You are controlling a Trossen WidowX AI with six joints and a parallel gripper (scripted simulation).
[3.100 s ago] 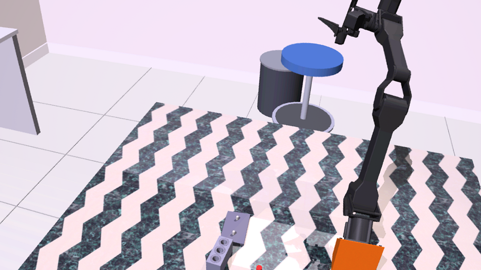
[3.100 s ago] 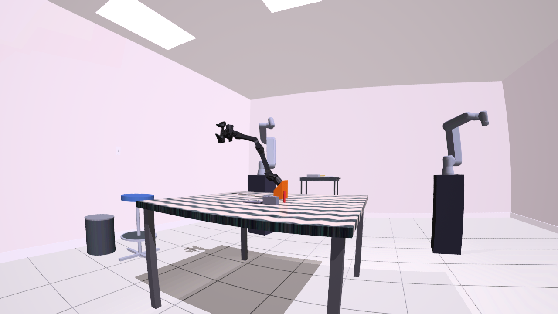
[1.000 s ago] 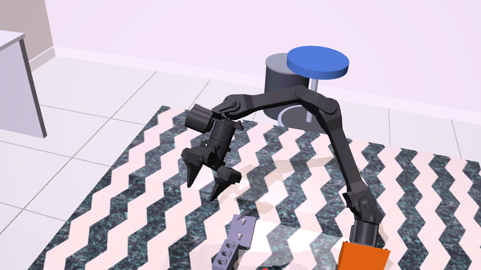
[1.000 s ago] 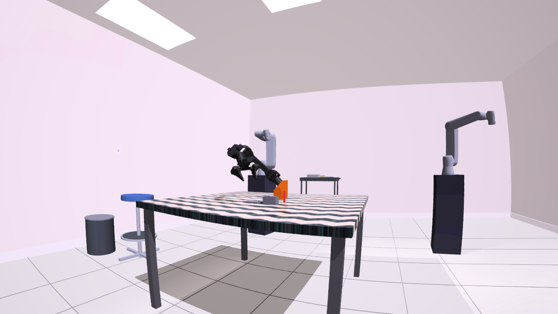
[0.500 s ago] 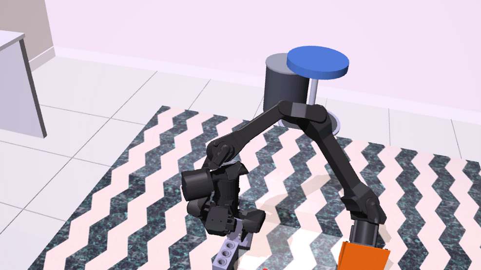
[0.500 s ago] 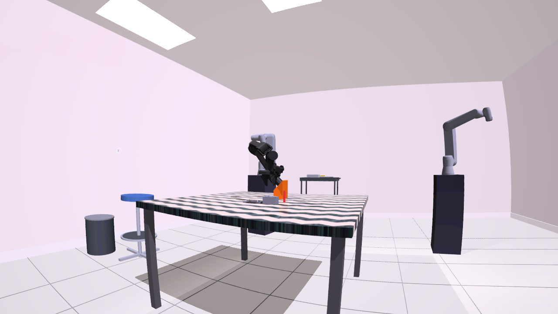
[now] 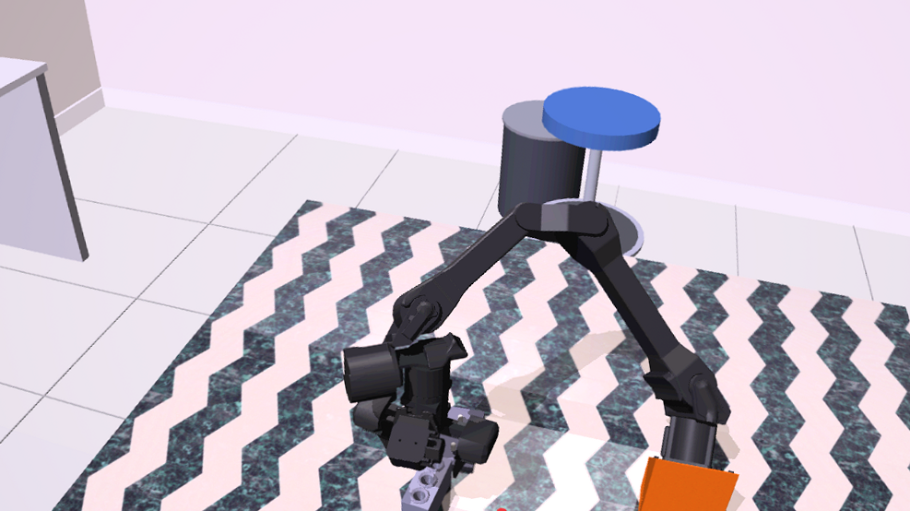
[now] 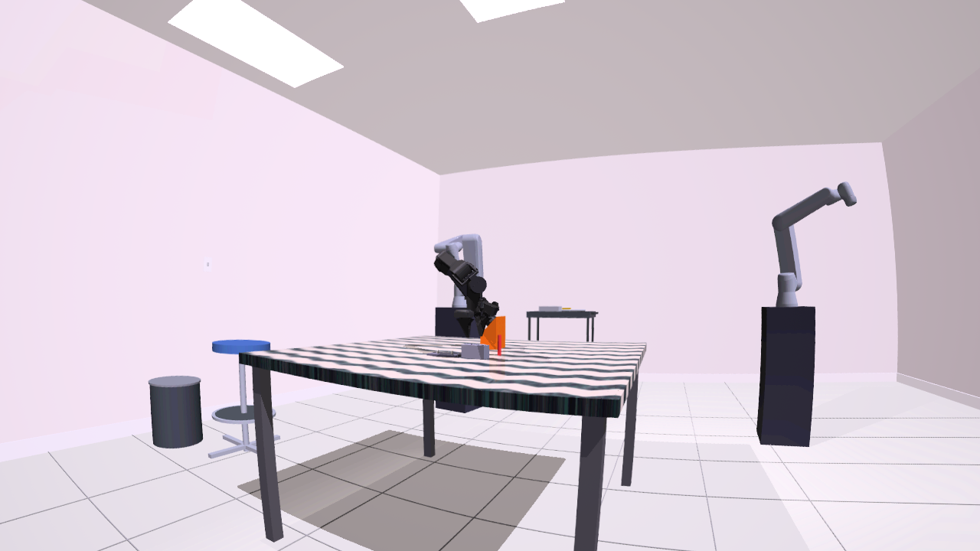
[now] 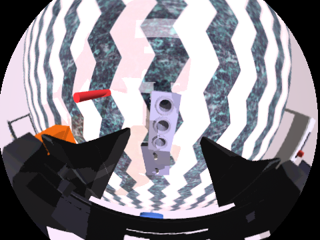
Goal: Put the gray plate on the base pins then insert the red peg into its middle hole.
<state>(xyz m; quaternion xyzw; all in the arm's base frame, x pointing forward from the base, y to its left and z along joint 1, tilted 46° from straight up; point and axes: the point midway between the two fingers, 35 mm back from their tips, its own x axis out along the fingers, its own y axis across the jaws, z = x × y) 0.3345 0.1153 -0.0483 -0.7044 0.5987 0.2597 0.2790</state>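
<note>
Right now the gray plate is 40 mm below my gripper tip. Also, from my gripper tip: red peg: 130 mm behind, 30 mm to the left, 40 mm below.
</note>
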